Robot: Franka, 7 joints.
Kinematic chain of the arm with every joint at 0, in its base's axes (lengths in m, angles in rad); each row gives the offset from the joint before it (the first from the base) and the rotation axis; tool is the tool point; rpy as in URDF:
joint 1: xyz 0 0 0.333 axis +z
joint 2: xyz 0 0 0 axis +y
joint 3: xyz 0 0 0.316 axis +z
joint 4: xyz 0.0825 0 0 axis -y
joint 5: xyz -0.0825 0 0.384 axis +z
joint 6: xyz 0 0 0 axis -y
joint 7: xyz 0.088 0 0 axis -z
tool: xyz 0 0 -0.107 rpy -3.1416 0 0
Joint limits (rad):
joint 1: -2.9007..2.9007
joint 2: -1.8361..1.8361
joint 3: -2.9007..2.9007
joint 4: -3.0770..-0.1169
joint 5: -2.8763..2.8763
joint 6: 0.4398..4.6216
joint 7: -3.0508..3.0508
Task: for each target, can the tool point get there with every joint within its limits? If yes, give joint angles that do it. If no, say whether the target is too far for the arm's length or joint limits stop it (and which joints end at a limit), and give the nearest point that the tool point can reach.
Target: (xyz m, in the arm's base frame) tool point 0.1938 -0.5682 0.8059
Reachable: yes | joints 1.2316 -0.2970 -2.2003 -0.9631 -0.3685 1.7154 -0.3661
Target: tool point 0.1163 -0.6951 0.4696
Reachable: yes | joints -1.3986 0.6311 0.1155 -1.5588 0.4596 3.8748 0.4415
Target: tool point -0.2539 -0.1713 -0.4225
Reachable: no: joint limits stop it (at a limit: joint 2) | nearest point -0.2519 -0.1700 -0.3604 | short by 0.062 m
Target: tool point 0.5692 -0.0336 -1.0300
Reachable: no: too far | nearest point 0.4061 -0.0240 -0.3462 | short by 0.703 m
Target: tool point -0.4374 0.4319 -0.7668
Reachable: no: too far | nearest point -0.3276 0.3235 -0.3304 | short by 0.463 m
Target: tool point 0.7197 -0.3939 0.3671
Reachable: yes | joints -0.1933 1.0500 -0.4600 -0.9742 1.0670 2.9978 -2.0520
